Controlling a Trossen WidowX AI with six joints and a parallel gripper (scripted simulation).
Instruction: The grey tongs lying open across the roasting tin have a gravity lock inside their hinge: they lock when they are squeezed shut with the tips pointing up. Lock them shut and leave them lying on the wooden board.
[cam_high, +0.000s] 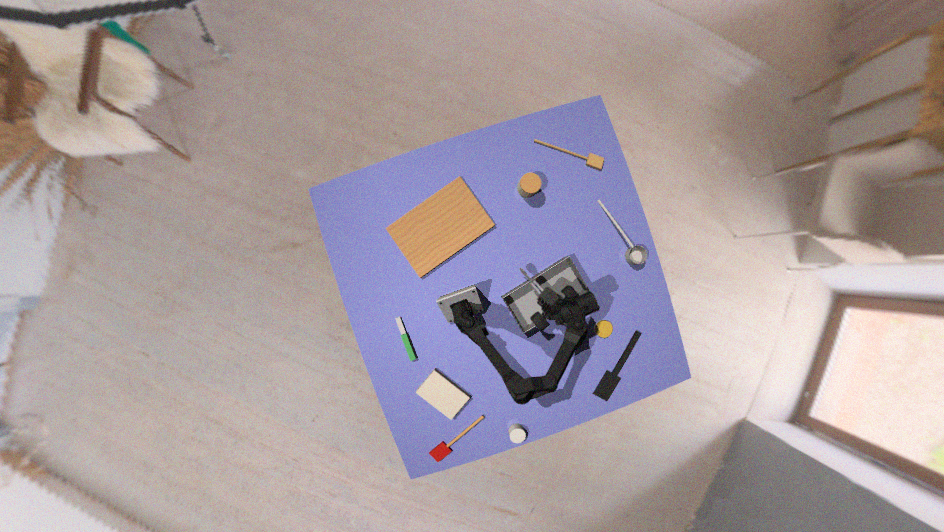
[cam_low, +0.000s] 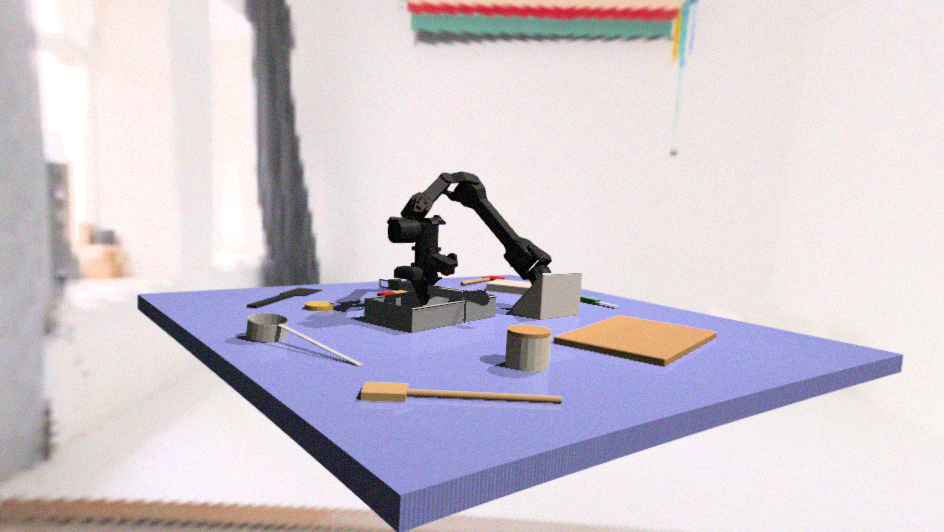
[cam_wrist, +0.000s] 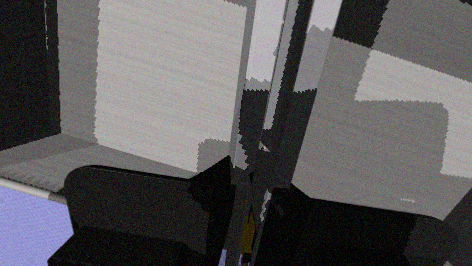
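The roasting tin is 40 mm to the left of my gripper tip. Also, from my gripper tip: wooden lid 100 mm ahead, 460 mm to the left, 10 mm above; then wooden board 280 mm behind, 440 mm to the left, 20 mm below; then black spatula 180 mm ahead, 380 mm to the right, 20 mm below.
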